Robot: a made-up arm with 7 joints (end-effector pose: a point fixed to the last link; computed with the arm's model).
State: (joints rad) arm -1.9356 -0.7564 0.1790 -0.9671 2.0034 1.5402 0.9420
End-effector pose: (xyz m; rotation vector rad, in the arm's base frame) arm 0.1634 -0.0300 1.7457 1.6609 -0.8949 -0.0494
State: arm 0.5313 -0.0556 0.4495 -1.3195 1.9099 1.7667 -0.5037
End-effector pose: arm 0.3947 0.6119 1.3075 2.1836 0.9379 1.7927
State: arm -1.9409 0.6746 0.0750 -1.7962 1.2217 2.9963 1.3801
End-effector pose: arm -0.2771 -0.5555 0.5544 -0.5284 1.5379 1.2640
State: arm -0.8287 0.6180 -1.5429 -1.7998 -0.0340 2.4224 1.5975
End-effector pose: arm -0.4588 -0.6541 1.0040 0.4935 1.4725 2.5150
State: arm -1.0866 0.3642 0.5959 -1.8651 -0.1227 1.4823 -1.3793
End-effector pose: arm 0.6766 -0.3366 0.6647 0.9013 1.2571 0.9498
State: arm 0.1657 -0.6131 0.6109 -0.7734 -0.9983 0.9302 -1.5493
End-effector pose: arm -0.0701 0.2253 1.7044 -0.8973 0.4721 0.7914
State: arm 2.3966 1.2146 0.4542 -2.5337 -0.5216 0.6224 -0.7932
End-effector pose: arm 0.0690 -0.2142 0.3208 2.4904 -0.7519 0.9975
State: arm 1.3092 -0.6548 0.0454 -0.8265 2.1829 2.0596 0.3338
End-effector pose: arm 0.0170 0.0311 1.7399 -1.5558 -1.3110 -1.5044
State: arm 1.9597 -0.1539 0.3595 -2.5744 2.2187 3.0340 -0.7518
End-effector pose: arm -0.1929 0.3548 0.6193 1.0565 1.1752 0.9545
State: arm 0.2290 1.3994 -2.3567 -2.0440 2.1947 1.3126 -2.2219
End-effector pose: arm 0.0363 -0.6434 1.2848 -0.3741 -0.0126 0.5014
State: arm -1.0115 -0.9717 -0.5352 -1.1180 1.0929 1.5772 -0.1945
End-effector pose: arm -0.3500 -0.0723 1.6785 0.4787 -1.2738 0.2528
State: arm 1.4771 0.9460 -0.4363 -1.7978 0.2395 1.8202 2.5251
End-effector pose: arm 0.4203 0.5063 0.3293 0.1685 -0.4223 -1.4719
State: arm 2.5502 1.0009 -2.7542 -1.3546 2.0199 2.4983 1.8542
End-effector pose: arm 0.2251 0.1803 1.5937 -2.9768 -0.6616 0.1576
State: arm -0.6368 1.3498 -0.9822 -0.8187 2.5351 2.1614 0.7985
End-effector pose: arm 0.2990 -0.8243 0.6474 -2.4497 1.3907 1.2788
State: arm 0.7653 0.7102 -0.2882 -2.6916 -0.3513 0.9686 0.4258
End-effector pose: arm 0.1204 -0.1030 0.2775 -1.2033 2.0624 -1.0500
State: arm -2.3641 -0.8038 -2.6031 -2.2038 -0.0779 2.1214 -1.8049
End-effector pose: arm -0.0114 0.5772 0.3491 0.1613 -1.5968 -2.2492
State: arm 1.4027 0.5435 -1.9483 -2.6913 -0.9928 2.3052 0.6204
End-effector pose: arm 0.5165 -0.3376 0.6012 -0.3602 0.6671 -0.8167
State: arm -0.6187 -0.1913 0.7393 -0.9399 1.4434 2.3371 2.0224
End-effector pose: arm 0.4675 0.0820 1.5661 -2.8962 -0.7695 0.8646
